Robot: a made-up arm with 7 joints.
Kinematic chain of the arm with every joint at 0, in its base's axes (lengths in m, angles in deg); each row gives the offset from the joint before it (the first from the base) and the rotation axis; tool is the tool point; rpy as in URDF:
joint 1: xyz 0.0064 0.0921 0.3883 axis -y
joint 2: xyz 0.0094 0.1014 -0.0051 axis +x
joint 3: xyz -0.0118 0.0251 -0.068 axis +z
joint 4: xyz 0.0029 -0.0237 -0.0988 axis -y
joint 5: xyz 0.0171 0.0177 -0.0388 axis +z
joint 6: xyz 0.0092 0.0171 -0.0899 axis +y
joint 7: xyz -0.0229 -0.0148 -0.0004 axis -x
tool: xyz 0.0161 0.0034 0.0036 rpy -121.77 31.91 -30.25
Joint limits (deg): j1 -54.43..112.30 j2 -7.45..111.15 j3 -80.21..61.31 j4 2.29..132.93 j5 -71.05..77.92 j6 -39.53..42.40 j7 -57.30..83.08
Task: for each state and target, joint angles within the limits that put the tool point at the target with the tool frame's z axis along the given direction. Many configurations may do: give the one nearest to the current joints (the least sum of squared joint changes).
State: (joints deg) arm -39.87 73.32 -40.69 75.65 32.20 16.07 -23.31
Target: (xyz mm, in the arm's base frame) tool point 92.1 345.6 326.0 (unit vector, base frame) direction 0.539 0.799 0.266
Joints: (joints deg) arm -17.32 96.26 -34.33 91.70 66.80 23.10 -22.13
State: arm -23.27 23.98 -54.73 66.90 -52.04 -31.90 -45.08
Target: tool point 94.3 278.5 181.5 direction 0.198 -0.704 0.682
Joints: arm 9.02 43.16 -59.46 59.79 -71.05 -20.66 -41.17
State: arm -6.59 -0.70 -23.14 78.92 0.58 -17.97 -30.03
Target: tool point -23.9 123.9 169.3 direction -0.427 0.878 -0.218
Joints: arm -36.84 -7.45 -30.53 69.42 29.45 -34.41 -56.19
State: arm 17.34 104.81 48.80 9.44 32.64 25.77 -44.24
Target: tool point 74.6 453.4 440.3 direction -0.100 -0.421 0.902
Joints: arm 14.85 93.33 1.00 28.70 8.31 38.38 -55.55
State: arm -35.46 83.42 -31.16 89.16 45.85 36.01 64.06
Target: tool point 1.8 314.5 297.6 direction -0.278 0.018 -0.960
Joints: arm -45.52 96.61 -57.98 108.55 43.05 22.83 55.30
